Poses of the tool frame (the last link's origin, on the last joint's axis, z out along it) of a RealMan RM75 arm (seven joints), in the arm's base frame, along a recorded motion.
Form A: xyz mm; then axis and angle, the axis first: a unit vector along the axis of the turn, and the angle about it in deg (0 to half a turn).
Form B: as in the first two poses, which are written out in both.
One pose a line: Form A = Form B
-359, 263, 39, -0.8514, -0.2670, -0.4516, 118.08 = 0.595, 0.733, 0.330, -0.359; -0.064, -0.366, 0.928, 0.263; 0.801, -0.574, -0.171, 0.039; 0, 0, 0, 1
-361, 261, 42, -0.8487, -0.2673, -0.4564, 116.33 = 0.596, 0.737, 0.320, -0.361; -0.082, -0.340, 0.937, 0.261; 0.799, -0.585, -0.143, 0.042; 0, 0, 0, 1
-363, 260, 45, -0.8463, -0.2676, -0.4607, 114.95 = 0.596, 0.740, 0.312, -0.363; -0.096, -0.320, 0.943, 0.260; 0.797, -0.592, -0.120, 0.045; 0, 0, 0, 1
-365, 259, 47, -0.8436, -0.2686, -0.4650, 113.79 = 0.595, 0.743, 0.305, -0.365; -0.107, -0.302, 0.947, 0.259; 0.796, -0.597, -0.100, 0.047; 0, 0, 0, 1
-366, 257, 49, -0.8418, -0.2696, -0.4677, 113.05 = 0.594, 0.746, 0.300, -0.366; -0.115, -0.290, 0.950, 0.257; 0.796, -0.599, -0.087, 0.049; 0, 0, 0, 1
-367, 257, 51, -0.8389, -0.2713, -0.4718, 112.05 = 0.593, 0.750, 0.293, -0.367; -0.124, -0.274, 0.954, 0.257; 0.796, -0.601, -0.069, 0.051; 0, 0, 0, 1
